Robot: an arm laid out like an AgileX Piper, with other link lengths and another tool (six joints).
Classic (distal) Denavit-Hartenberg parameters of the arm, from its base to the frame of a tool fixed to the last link. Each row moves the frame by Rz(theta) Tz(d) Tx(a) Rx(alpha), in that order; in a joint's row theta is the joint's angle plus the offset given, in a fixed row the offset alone. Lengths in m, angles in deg.
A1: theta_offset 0  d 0.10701  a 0  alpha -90
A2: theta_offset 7.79  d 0  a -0.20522  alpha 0
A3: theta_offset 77.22  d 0  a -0.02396  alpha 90
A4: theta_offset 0  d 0.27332  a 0  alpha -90
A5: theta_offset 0  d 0  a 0  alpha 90
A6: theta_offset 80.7  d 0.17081  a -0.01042  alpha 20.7
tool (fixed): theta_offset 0  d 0.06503  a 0  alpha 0
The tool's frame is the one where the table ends.
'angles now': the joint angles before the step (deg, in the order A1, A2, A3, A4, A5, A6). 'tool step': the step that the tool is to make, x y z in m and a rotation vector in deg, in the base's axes. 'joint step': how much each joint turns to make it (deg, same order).
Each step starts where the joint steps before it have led.
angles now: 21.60, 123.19, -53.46, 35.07, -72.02, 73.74
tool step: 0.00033, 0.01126, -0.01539, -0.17, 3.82, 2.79
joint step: 0.00, 0.00, 0.00, -1.95, 4.29, -0.11
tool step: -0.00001, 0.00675, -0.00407, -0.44, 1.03, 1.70
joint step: 0.01, 0.00, 0.00, -1.54, 1.32, -0.01
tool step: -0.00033, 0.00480, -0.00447, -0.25, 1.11, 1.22
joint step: -0.01, 0.00, 0.00, -1.04, 1.31, 0.01
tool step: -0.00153, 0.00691, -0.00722, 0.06, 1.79, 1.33
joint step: 0.34, 0.00, 0.00, -0.63, 1.96, 0.11
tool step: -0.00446, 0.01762, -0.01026, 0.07, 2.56, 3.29
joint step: 1.03, -0.06, 0.12, -1.90, 2.92, 0.64
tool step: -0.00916, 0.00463, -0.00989, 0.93, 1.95, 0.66
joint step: 0.86, -0.29, 1.60, 0.17, 0.75, 1.37
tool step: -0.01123, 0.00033, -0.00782, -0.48, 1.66, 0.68
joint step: 0.46, -1.03, 2.58, -0.22, 0.29, 0.22
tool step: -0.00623, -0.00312, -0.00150, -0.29, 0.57, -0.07
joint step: 0.00, -1.09, 1.83, 0.05, -0.12, 0.00
